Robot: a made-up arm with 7 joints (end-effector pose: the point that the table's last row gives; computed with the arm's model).
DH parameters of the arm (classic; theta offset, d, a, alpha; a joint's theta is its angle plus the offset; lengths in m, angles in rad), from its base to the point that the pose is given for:
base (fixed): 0 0 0 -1.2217
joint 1: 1.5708 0 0 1.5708
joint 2: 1.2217 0 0 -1.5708
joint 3: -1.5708 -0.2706 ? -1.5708
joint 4: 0 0 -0.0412 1.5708
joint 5: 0 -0.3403 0 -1.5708
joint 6: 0 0 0 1.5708
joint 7: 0 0 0 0
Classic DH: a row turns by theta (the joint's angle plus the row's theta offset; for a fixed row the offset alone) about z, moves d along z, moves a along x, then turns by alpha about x.
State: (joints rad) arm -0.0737 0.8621 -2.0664 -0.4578 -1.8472 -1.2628 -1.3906
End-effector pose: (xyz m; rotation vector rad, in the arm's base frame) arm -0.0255 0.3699 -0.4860 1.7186 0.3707 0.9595
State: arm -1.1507 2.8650 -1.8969 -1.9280 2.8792 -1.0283 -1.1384
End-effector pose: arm -0.0041 0.4101 0.0154 1.6229 -1.1473 0.8599
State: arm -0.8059 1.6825 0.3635 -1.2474 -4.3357 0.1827 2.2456
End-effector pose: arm 0.2062 0.3253 0.3766 -2.8151 -0.6205 0.8902
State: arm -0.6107 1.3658 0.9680 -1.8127 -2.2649 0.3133 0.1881
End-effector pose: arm 0.0924 0.2538 0.3419 -2.8774 -0.2504 -0.4745
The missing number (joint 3, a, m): 0.0304
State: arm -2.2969 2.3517 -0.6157 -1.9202 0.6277 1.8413 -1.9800
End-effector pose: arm -0.1149 0.1462 0.3678 1.7495 0.1911 -0.5670
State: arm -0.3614 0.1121 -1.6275 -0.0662 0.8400 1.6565 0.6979
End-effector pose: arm 0.2090 0.0438 -0.5746 1.1872 0.8594 0.0605
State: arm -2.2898 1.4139 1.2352 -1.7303 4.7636 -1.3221 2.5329
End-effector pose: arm -0.2188 0.3815 0.1087 -0.1924 2.3646 0.4639
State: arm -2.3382 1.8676 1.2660 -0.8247 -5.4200 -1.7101 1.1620
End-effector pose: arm -0.2056 0.5427 0.0985 -0.2194 0.0154 0.2798
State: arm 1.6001 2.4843 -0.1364 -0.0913 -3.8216 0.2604 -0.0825
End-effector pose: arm 0.3250 0.4984 0.1498 1.4887 -0.6523 0.1195
